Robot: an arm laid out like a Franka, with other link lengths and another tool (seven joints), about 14 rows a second.
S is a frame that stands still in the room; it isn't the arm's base.
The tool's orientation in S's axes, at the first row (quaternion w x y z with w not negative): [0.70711, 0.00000, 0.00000, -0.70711]
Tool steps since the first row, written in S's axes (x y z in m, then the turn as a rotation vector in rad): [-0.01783, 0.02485, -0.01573, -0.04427, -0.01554, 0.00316]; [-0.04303, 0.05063, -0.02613, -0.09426, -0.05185, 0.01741]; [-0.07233, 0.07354, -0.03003, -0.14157, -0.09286, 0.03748]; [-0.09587, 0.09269, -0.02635, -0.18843, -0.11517, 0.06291]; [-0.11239, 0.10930, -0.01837, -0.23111, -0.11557, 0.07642]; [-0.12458, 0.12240, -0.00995, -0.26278, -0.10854, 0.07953]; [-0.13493, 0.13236, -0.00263, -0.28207, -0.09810, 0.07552]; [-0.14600, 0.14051, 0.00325, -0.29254, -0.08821, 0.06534]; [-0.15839, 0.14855, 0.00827, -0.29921, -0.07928, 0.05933]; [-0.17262, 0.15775, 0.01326, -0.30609, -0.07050, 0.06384]
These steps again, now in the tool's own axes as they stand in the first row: [-0.02485, -0.01783, -0.01573, 0.01554, -0.04427, 0.00316]; [-0.05063, -0.04303, -0.02613, 0.05185, -0.09426, 0.01741]; [-0.07354, -0.07233, -0.03003, 0.09286, -0.14157, 0.03748]; [-0.09269, -0.09587, -0.02635, 0.11517, -0.18843, 0.06291]; [-0.10930, -0.11239, -0.01837, 0.11557, -0.23111, 0.07642]; [-0.12240, -0.12458, -0.00995, 0.10854, -0.26278, 0.07953]; [-0.13236, -0.13493, -0.00263, 0.09810, -0.28207, 0.07552]; [-0.14051, -0.14600, 0.00325, 0.08821, -0.29254, 0.06534]; [-0.14855, -0.15839, 0.00827, 0.07928, -0.29921, 0.05933]; [-0.15775, -0.17262, 0.01326, 0.07050, -0.30609, 0.06384]
